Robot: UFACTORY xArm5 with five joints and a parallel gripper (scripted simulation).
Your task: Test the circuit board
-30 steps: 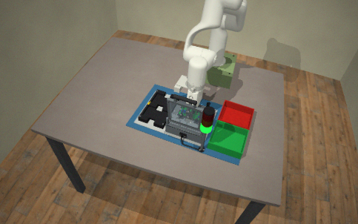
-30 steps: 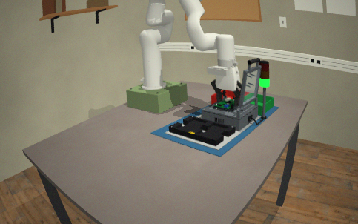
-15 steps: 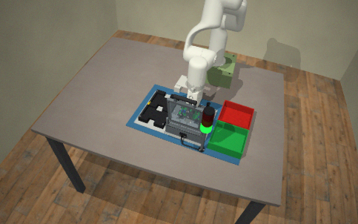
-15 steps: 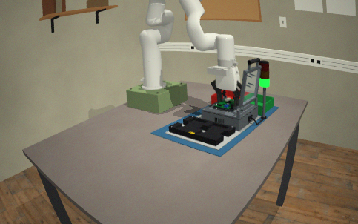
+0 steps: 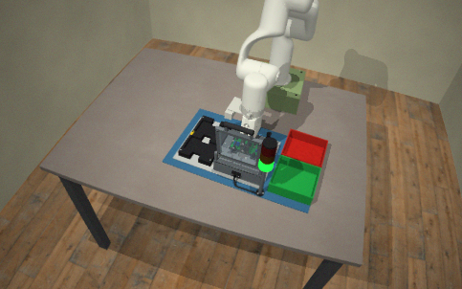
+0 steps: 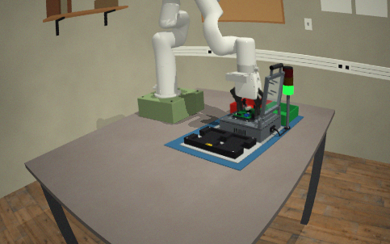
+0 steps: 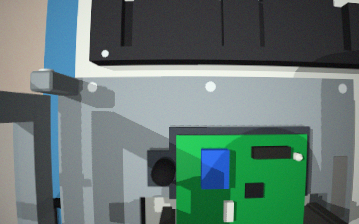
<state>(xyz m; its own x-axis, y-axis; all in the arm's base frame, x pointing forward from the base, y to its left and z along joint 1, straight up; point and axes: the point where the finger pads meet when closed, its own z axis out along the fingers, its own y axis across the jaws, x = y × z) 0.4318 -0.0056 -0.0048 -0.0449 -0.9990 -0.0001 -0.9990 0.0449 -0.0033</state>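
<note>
My gripper is now 1 cm above the green circuit board. From my hand the other things lie so: green bin: 20 cm to the left, 7 cm below, 5 cm ahead; then clear lid: 12 cm ahead, 10 cm above, 1 cm to the right; then nest: 1 cm to the left, 1 cm below, 1 cm ahead.
</note>
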